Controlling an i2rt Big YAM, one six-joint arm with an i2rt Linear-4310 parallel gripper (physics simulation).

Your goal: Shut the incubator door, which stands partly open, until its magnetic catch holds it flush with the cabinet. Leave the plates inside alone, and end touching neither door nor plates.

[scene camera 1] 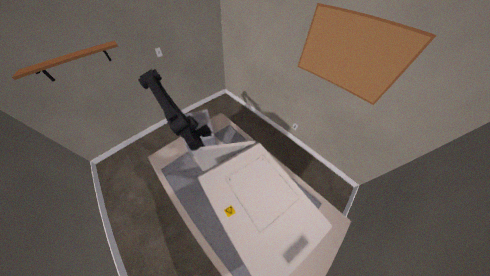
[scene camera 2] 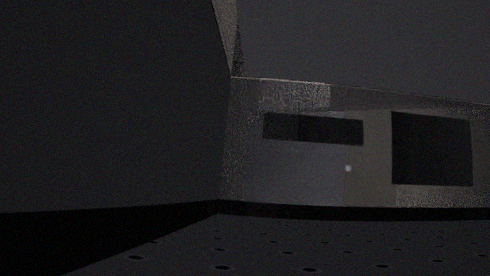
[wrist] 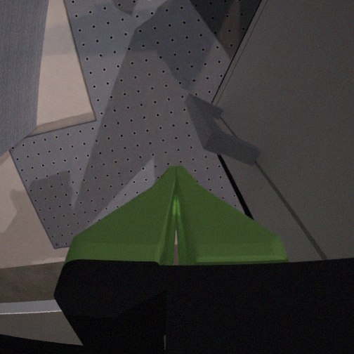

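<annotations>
I can see an incubator door (scene camera 1: 207,156), and the incubator door is 72 cm from the lens.
</annotations>
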